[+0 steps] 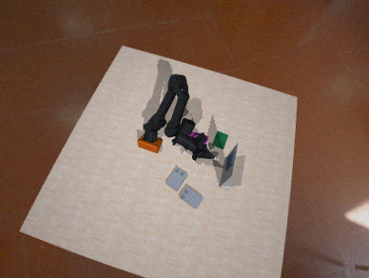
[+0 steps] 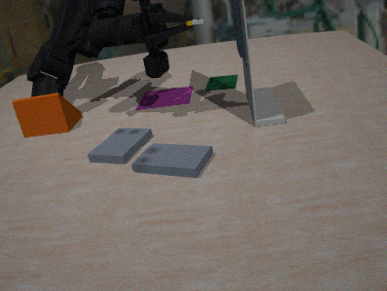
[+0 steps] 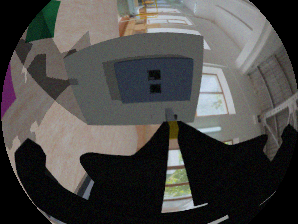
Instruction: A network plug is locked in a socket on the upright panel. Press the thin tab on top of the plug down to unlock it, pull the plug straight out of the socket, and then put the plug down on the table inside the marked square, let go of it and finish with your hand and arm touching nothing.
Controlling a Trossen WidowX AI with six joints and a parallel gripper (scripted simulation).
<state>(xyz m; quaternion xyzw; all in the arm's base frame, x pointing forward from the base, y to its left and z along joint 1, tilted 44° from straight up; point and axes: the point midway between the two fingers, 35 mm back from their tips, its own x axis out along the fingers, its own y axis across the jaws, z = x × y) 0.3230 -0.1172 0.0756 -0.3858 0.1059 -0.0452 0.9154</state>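
Right now the purple square is 18 cm below my gripper tip, 13 cm to the left of it and 10 cm behind it. Round my gripper tip: panel (9 cm ahead, 7 cm below, 1 cm to the left); plug (1 cm ahead).
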